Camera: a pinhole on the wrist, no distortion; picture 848 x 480 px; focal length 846.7 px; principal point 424.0 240.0 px. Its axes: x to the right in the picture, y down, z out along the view. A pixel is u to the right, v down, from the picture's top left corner.
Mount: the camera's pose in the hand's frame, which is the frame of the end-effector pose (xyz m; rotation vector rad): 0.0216 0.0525 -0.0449 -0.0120 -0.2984 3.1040
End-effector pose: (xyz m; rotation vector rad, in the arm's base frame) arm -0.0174 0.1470 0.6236 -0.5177 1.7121 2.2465
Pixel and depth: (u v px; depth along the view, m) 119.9 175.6 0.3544
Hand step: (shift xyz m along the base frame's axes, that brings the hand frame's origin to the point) -0.1713 0.2951 0.0172
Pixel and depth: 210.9 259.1 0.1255
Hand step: -0.0664 0.0683 0.0177
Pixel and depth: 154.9 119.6 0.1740
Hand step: -0.1014 0.1148 0.0349
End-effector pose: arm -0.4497 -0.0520 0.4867 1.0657 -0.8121 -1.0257
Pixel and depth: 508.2 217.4 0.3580
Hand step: -0.2865 -0.0771 0.0852
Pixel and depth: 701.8 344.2 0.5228
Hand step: -0.4921 -0.0044 0.0259
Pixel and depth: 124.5 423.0 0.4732
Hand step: -0.3413 -0.3124 -0.0076
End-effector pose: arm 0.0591 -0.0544 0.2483 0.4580 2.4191 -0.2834
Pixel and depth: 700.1 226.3 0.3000
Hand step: 0.1992 -0.0960 -0.1409
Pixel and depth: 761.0 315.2 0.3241
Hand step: 0.2177 -0.1432 -0.1302
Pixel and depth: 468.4 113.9 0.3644
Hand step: 0.1963 -0.0675 -0.2502
